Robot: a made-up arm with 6 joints. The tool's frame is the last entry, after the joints. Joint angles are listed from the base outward.
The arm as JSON. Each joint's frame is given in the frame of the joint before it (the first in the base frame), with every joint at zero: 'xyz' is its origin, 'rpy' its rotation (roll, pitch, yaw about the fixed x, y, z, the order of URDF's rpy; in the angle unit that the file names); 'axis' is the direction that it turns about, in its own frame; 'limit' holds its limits. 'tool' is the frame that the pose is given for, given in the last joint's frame.
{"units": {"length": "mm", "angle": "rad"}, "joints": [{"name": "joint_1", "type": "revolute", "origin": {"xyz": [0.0, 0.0, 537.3], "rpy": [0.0, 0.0, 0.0]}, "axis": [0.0, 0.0, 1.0], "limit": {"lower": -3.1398, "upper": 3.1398}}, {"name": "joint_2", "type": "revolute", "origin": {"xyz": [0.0, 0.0, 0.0], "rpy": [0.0, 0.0, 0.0]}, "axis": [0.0, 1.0, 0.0], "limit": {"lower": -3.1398, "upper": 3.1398}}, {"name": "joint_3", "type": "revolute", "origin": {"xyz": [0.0, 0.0, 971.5], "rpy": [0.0, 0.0, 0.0]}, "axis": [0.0, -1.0, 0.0], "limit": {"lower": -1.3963, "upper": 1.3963}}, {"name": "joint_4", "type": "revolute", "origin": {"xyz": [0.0, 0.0, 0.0], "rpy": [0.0, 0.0, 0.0]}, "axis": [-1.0, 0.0, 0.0], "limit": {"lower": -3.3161, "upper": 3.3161}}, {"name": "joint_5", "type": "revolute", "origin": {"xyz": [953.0, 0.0, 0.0], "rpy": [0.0, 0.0, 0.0]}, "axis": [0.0, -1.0, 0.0], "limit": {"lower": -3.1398, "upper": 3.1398}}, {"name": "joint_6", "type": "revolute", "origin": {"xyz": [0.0, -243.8, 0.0], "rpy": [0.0, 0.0, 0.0]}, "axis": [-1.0, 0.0, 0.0], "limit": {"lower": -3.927, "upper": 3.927}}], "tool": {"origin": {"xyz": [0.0, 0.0, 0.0], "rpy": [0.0, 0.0, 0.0]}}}
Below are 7 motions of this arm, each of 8 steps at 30 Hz.
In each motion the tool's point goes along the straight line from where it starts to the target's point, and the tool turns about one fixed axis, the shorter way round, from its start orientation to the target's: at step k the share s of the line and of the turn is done. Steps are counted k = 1, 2, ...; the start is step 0. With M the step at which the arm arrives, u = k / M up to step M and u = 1 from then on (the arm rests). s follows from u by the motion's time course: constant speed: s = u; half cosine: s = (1 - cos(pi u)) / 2; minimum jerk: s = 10 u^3 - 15 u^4 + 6 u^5.
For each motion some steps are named. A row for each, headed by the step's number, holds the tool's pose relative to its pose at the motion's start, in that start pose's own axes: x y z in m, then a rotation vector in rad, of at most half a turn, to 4 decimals.
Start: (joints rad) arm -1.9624 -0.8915 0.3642 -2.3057 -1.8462 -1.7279
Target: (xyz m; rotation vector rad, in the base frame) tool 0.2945 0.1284 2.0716 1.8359 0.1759 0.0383
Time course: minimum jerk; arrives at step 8
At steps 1, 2, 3, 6, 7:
1: 0.0000 0.0016 0.0008 -0.0016 -0.0037 0.0012
2: -0.0002 0.0103 0.0050 -0.0104 -0.0238 0.0074
3: -0.0005 0.0275 0.0134 -0.0275 -0.0632 0.0198
6: -0.0016 0.0895 0.0435 -0.0897 -0.2060 0.0644
7: -0.0017 0.0983 0.0478 -0.0984 -0.2261 0.0706

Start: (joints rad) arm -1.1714 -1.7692 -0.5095 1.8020 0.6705 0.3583
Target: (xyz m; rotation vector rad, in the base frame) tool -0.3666 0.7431 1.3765 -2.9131 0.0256 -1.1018
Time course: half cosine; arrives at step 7
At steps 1, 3, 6, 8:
1: -0.0003 0.0049 -0.0042 0.0026 -0.0030 -0.0043
3: -0.0021 0.0388 -0.0327 0.0201 -0.0237 -0.0336
6: -0.0050 0.0949 -0.0800 0.0491 -0.0579 -0.0822
8: -0.0053 0.0998 -0.0841 0.0517 -0.0610 -0.0865

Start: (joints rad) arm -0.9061 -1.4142 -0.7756 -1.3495 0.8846 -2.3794
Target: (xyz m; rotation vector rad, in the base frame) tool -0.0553 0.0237 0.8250 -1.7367 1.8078 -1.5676
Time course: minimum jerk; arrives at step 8
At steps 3, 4, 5, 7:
3: -0.0392 0.0496 0.0211 -0.0395 -0.0136 -0.0031
4: -0.0712 0.0901 0.0383 -0.0718 -0.0247 -0.0056
5: -0.1032 0.1306 0.0555 -0.1041 -0.0358 -0.0081
7: -0.1402 0.1773 0.0753 -0.1414 -0.0486 -0.0110

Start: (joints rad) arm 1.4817 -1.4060 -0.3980 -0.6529 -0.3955 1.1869
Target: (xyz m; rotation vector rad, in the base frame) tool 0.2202 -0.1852 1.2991 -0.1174 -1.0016 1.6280
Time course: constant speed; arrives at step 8
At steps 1, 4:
1: 0.0042 0.0080 -0.0242 0.0055 0.0080 0.0324
4: 0.0166 0.0319 -0.0970 0.0221 0.0319 0.1297

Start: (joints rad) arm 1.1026 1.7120 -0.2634 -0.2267 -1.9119 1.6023
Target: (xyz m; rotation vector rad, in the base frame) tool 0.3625 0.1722 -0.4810 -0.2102 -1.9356 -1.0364
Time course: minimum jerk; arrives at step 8
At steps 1, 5, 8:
1: 0.0022 -0.0026 -0.0009 0.0001 -0.0038 0.0035
5: 0.0987 -0.1193 -0.0406 0.0027 -0.1725 0.1586
8: 0.1362 -0.1646 -0.0561 0.0037 -0.2380 0.2188

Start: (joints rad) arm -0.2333 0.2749 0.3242 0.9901 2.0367 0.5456
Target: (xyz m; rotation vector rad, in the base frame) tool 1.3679 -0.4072 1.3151 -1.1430 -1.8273 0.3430
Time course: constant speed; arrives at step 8
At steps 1, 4, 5, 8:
1: -0.0318 0.0467 0.0144 0.0123 0.0211 0.0031
4: -0.1271 0.1867 0.0577 0.0492 0.0846 0.0123
5: -0.1589 0.2334 0.0722 0.0615 0.1057 0.0153
8: -0.2542 0.3734 0.1155 0.0984 0.1691 0.0245

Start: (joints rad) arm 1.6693 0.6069 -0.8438 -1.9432 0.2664 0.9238
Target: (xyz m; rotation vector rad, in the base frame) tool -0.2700 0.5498 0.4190 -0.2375 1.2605 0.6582
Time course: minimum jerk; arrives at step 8
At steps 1, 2, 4, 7, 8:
1: -0.0013 0.0027 -0.0004 0.0012 -0.0015 0.0046
2: -0.0086 0.0175 -0.0026 0.0076 -0.0099 0.0294
4: -0.0417 0.0846 -0.0128 0.0365 -0.0480 0.1422
7: -0.0821 0.1665 -0.0251 0.0719 -0.0944 0.2798
8: -0.0835 0.1692 -0.0255 0.0731 -0.0959 0.2843

